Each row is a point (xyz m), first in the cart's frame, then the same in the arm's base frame.
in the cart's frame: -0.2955 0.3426 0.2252
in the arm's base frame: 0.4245 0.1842 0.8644
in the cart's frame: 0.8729 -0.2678 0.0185
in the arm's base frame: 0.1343 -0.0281 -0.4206
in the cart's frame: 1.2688 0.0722 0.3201
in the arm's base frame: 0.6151 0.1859 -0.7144
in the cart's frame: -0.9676 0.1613 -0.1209
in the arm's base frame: -0.0624 0.0784 1.4612
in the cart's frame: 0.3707 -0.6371 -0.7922
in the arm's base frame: -0.8199 -0.0375 -0.0528
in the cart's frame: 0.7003 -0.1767 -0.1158
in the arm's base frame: 0.0339 0.0845 -0.2379
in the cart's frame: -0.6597 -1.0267 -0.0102
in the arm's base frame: -0.4742 -0.9358 0.8952
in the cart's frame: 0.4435 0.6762 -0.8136
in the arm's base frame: -0.2148 1.1080 0.1756
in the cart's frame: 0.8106 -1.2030 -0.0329
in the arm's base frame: -0.3563 -0.8131 -0.5760
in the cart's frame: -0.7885 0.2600 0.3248
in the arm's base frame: 0.3990 -0.0229 1.3294
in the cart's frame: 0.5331 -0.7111 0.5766
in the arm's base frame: 0.3630 -0.7398 -0.1665
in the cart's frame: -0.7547 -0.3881 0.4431
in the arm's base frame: 0.2047 -0.6283 1.1538
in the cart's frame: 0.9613 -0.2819 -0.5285
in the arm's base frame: -0.3359 0.2426 -0.5342
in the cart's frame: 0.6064 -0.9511 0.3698
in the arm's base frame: 0.0818 -0.8309 -0.3019
